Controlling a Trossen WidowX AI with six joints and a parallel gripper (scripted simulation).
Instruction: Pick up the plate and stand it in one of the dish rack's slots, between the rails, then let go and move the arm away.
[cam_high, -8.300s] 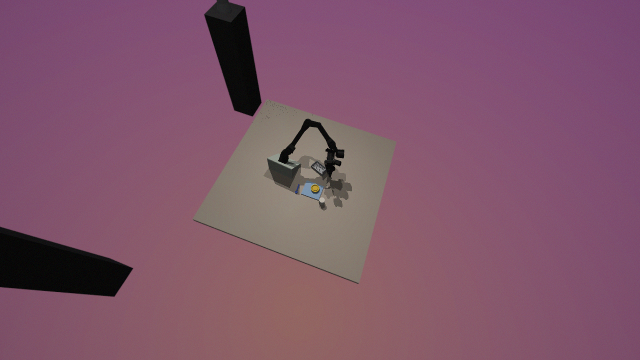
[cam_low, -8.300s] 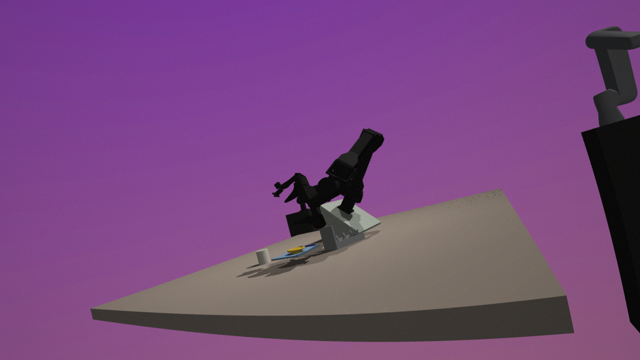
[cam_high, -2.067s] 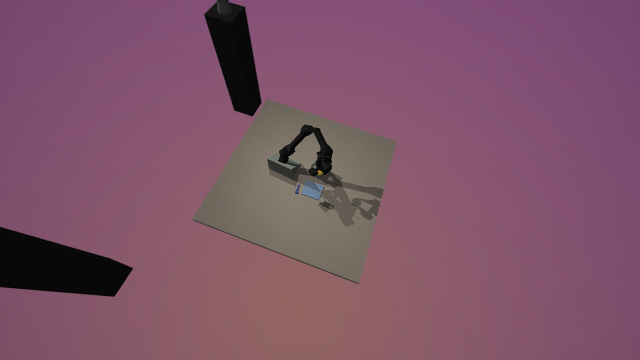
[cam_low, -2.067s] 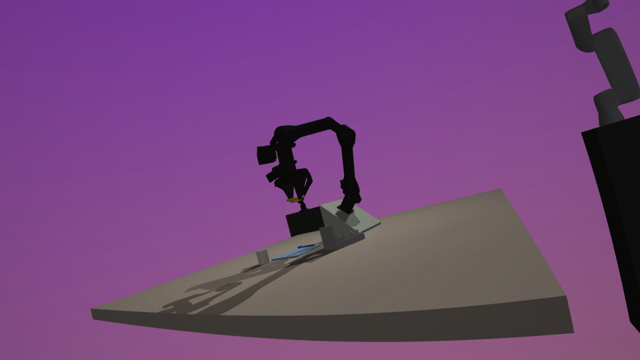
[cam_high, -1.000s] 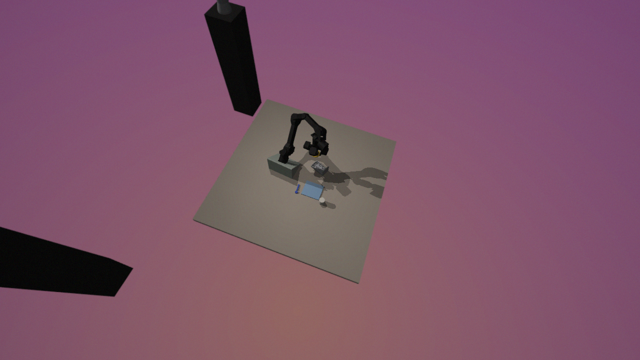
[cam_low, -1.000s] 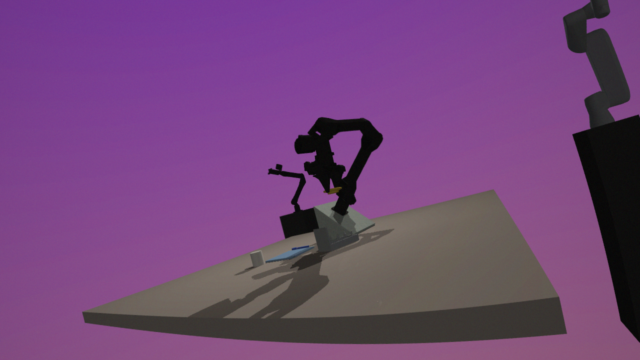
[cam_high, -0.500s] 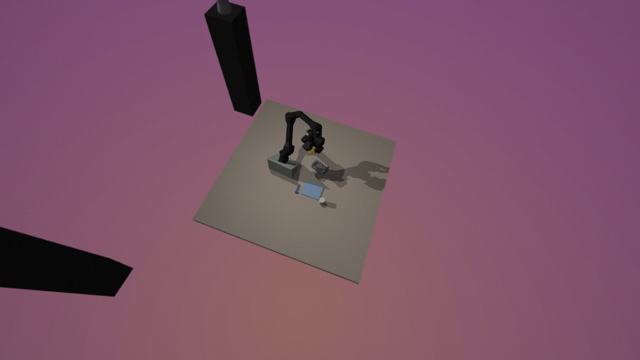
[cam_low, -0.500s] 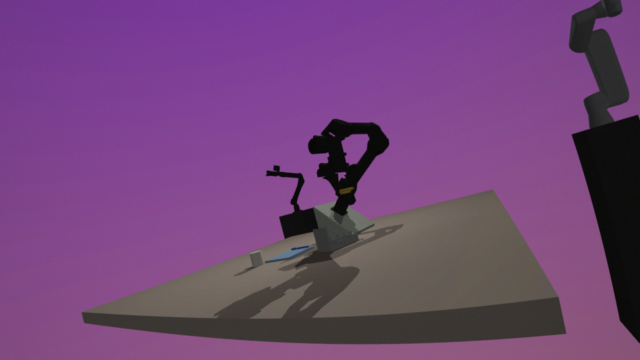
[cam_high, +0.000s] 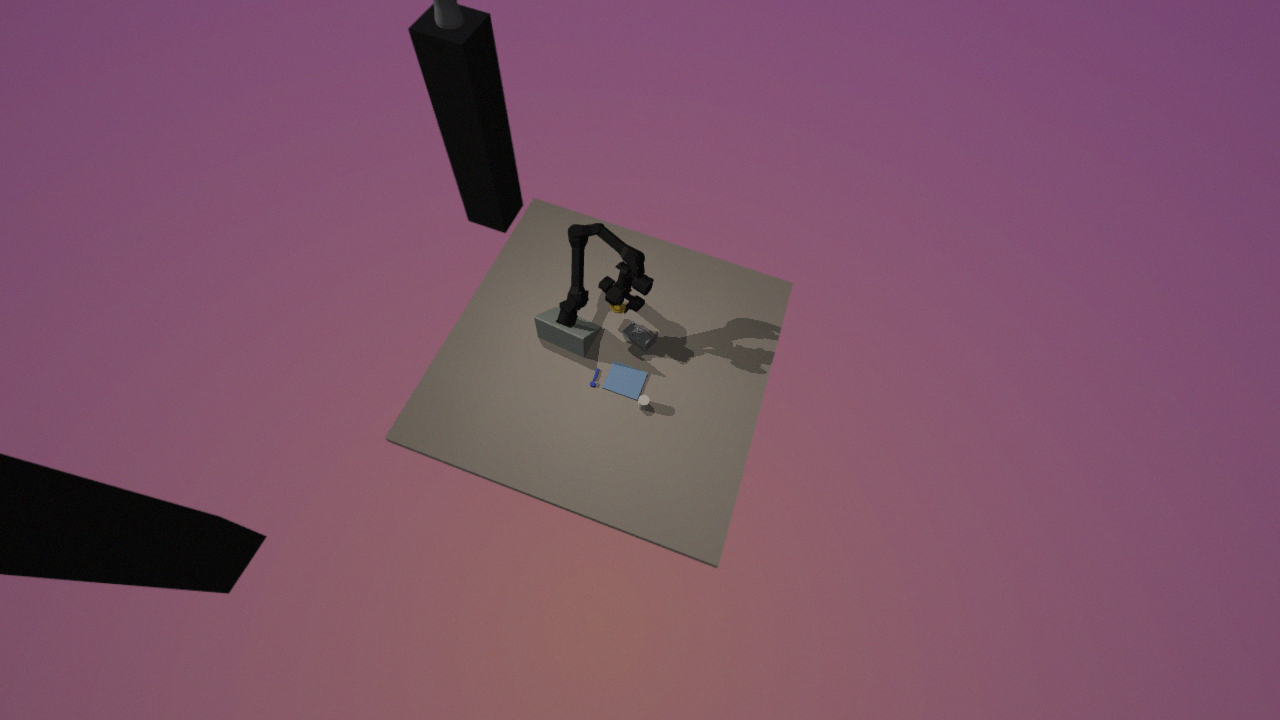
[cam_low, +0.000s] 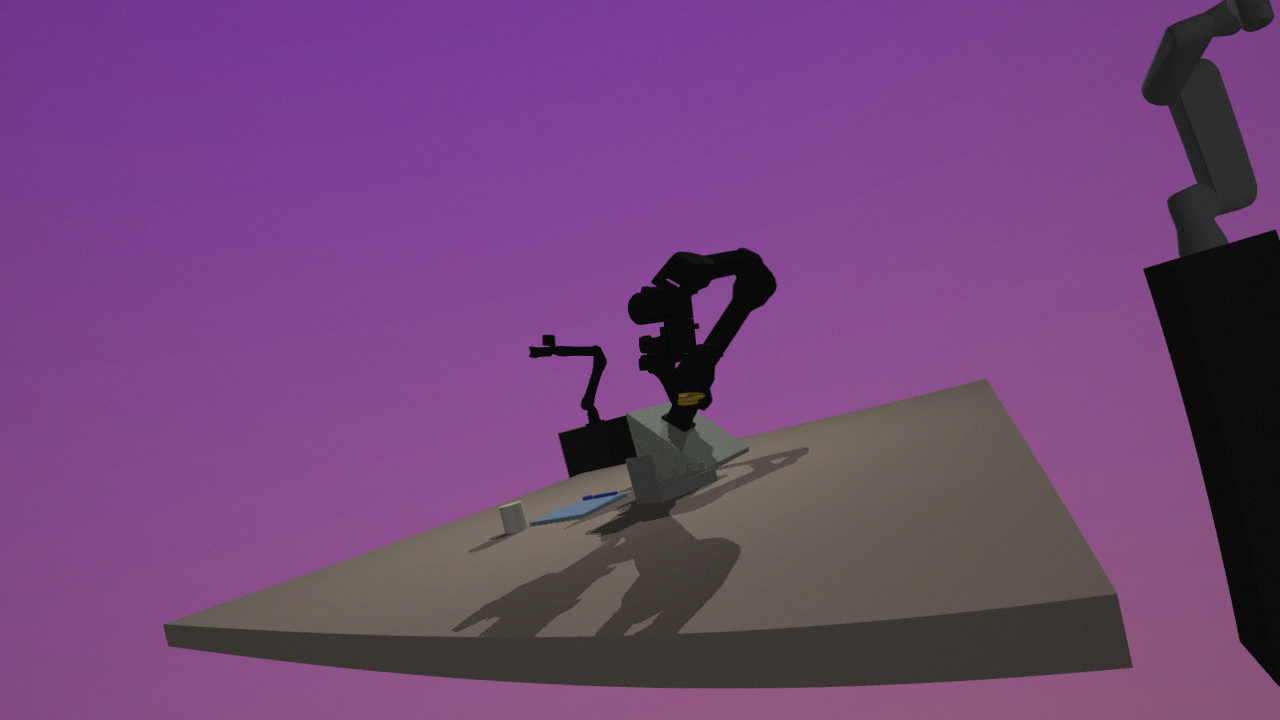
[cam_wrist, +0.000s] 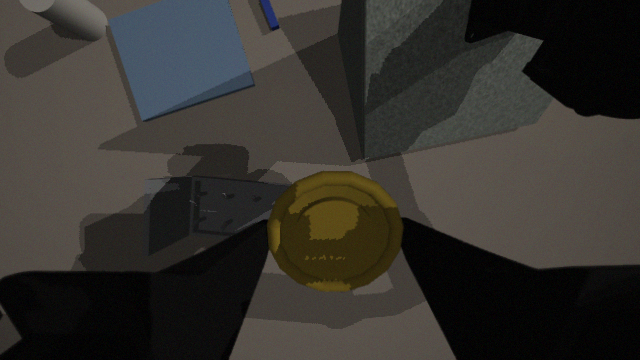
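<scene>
Right now my gripper tip is 13 cm above the grey dish rack, 11 cm short of it and 1 cm to the left of it. Also, from my gripper tip: yellow plate (1 cm above); then light blue mat (22 cm to the right, 15 cm below, 12 cm ahead); then blue spoon (26 cm to the right, 15 cm below).
</scene>
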